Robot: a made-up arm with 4 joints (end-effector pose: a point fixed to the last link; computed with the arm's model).
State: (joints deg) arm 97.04 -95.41 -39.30 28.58
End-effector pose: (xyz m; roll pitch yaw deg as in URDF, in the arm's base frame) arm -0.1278 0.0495 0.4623 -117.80 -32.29 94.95
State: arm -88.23 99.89 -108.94 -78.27
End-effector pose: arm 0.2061 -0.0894 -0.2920 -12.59 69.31 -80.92
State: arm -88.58 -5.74 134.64 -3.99
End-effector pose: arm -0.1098 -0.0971 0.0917 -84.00 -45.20 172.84
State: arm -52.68 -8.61 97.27 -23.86
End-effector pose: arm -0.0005 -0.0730 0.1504 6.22 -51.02 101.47
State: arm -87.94 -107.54 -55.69 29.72
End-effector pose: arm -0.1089 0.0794 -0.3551 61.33 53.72 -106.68
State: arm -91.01 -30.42 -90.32 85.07
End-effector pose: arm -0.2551 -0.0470 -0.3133 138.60 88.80 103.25
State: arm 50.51 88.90 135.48 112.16
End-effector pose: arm 0.2418 0.0906 0.0542 -22.86 5.03 90.79
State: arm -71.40 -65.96 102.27 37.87
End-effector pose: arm -0.0989 -0.0711 0.1317 -112.90 -59.79 99.91
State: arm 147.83 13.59 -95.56 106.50
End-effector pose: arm -0.1351 0.4369 0.0448 56.63 -30.71 96.29
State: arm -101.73 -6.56 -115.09 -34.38
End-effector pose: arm -0.1756 -0.0260 -0.2825 -80.46 61.27 151.20
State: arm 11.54 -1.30 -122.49 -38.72
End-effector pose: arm -0.1794 -0.2868 0.2381 46.06 -9.02 -122.94
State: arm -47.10 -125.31 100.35 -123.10
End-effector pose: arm -0.1391 0.1503 -0.0497 2.97 -38.38 82.39
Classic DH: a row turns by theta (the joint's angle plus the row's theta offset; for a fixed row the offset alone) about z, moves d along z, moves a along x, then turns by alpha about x. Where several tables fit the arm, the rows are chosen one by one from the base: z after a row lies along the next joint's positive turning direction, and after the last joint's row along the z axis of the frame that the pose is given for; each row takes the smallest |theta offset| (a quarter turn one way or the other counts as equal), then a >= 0, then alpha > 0; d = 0 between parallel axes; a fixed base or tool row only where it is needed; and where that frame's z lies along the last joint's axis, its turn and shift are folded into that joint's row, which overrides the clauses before.
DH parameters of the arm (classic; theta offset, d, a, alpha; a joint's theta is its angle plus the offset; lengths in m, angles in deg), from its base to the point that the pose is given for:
base (fixed): -90 0.0625 0 90
joint 1: -90 -0.0149 0.0176 90
joint 2: 90 -0.1787 0.0401 -90
joint 3: 90 0.1946 0.0882 90
joint 4: 0 -0.1971 0.0093 -90
tool (fixed): 90 -0.0668 0 0

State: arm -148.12 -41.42 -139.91 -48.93
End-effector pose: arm -0.2445 0.2599 -0.0346 -80.81 -5.14 125.17
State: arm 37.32 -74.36 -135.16 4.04
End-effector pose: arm -0.1769 -0.3317 0.0318 73.50 6.63 -101.10
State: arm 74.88 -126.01 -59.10 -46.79
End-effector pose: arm -0.1128 -0.1775 0.3992 -69.19 -69.51 149.59
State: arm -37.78 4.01 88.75 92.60
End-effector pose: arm 0.1478 -0.0987 0.2144 -87.63 -37.68 88.42
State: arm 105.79 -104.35 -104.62 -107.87
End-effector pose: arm -0.1574 -0.0705 0.4606 97.61 -86.07 24.11
